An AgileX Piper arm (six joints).
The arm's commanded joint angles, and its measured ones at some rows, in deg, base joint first. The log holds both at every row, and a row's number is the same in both.
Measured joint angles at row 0:
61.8 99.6 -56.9 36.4 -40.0 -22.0
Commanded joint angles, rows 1 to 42:
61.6 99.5 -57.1 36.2 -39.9 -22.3
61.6 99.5 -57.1 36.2 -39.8 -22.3
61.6 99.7 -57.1 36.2 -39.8 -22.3
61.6 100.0 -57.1 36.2 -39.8 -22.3
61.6 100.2 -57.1 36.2 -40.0 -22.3
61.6 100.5 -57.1 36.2 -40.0 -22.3
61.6 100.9 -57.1 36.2 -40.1 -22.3
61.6 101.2 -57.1 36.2 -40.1 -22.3
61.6 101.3 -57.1 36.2 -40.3 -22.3
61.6 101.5 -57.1 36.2 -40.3 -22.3
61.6 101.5 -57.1 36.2 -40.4 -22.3
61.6 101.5 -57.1 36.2 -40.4 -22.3
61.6 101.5 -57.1 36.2 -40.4 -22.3
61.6 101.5 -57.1 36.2 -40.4 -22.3
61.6 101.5 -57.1 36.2 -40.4 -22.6
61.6 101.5 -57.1 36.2 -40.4 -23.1
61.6 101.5 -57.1 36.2 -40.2 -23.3
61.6 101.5 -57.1 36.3 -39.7 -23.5
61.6 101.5 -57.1 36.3 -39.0 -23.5
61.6 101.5 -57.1 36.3 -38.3 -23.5
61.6 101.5 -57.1 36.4 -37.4 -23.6
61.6 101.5 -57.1 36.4 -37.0 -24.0
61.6 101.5 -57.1 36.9 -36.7 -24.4
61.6 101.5 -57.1 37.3 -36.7 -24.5
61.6 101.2 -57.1 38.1 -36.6 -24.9
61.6 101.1 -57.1 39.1 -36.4 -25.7
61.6 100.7 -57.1 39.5 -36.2 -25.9
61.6 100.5 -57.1 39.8 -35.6 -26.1
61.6 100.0 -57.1 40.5 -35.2 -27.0
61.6 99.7 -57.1 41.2 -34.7 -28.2
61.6 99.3 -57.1 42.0 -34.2 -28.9
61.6 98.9 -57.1 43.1 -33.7 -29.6
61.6 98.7 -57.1 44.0 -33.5 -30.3
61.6 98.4 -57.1 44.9 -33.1 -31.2
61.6 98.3 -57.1 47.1 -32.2 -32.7
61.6 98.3 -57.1 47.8 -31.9 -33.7
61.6 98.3 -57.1 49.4 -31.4 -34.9
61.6 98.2 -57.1 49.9 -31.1 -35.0
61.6 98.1 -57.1 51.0 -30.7 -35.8
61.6 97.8 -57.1 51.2 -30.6 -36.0
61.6 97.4 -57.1 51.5 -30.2 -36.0
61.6 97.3 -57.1 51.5 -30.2 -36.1
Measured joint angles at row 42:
61.8 98.1 -57.2 50.4 -32.0 -34.5
